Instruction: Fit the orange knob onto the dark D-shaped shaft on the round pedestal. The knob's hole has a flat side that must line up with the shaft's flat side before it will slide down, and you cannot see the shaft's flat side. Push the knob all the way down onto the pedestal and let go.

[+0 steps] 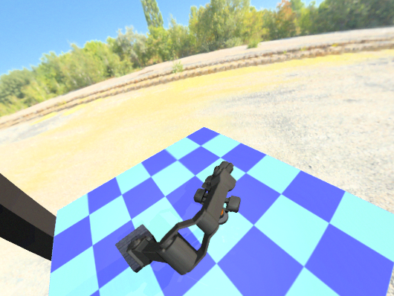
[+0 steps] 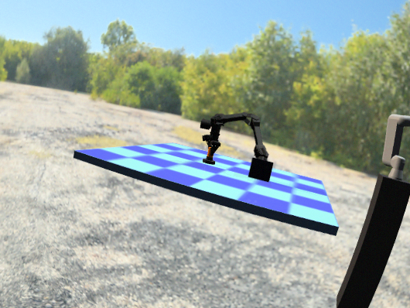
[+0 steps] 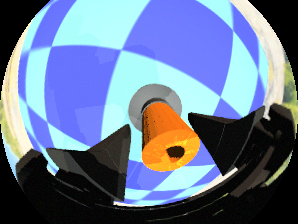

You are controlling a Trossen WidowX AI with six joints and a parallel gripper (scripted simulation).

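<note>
My gripper tip is 20 mm below the orange knob. The rest, counted from my gripper tip: pedestal (20 mm below).
</note>
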